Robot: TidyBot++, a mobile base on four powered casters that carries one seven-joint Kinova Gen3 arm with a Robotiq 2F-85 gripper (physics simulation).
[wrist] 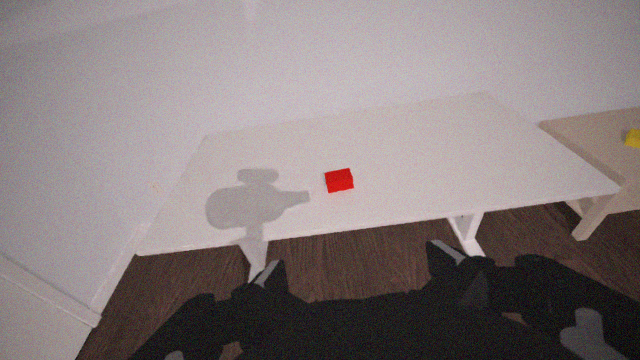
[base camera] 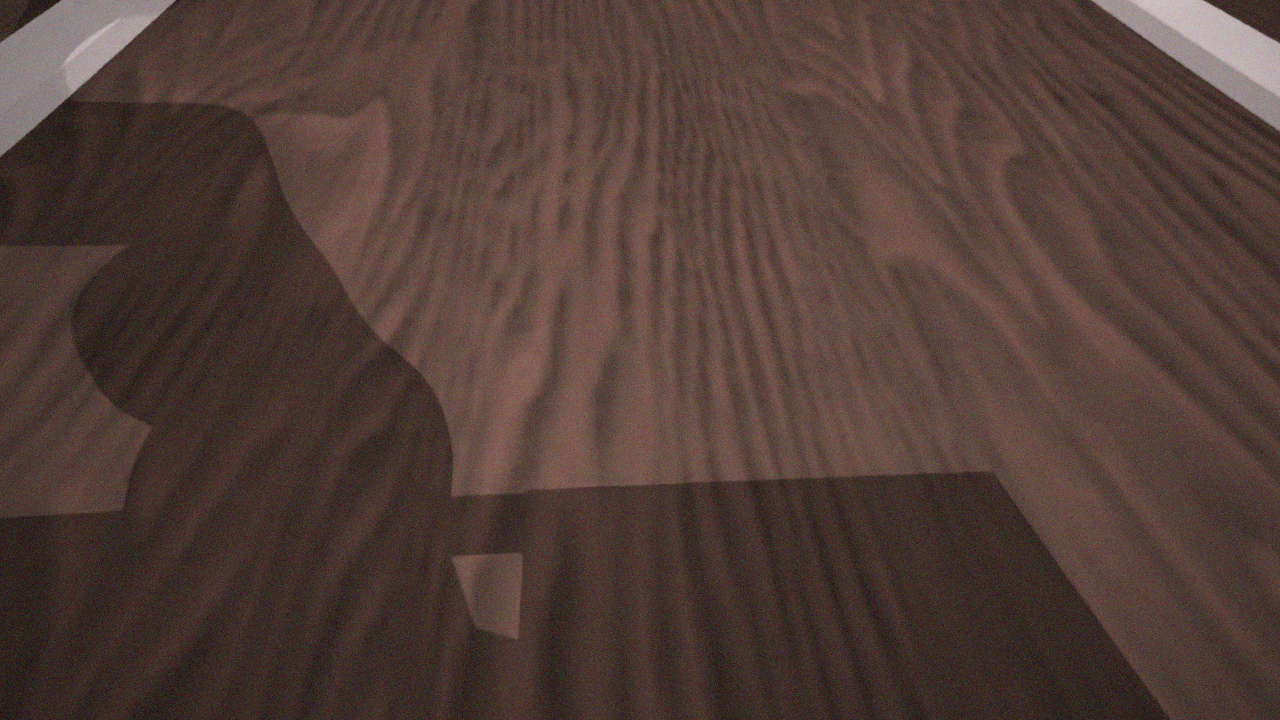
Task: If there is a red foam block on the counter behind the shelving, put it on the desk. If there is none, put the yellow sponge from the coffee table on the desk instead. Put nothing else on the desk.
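A red foam block lies on a white table, a little left of the middle and nearer the front edge; the frames do not label this table as desk or counter. My gripper is open and empty. In the wrist view it hangs in front of the table's near edge, apart from the block. A small yellow piece that looks like the sponge is cut by the right edge of the wrist view, on a tan wooden table. The base camera shows neither the block nor the gripper.
The tan table stands close by the white table's right end. A pale wall rises behind. A white panel-like structure is at lower left. White bars flank the dark wood floor, which carries the robot's shadow.
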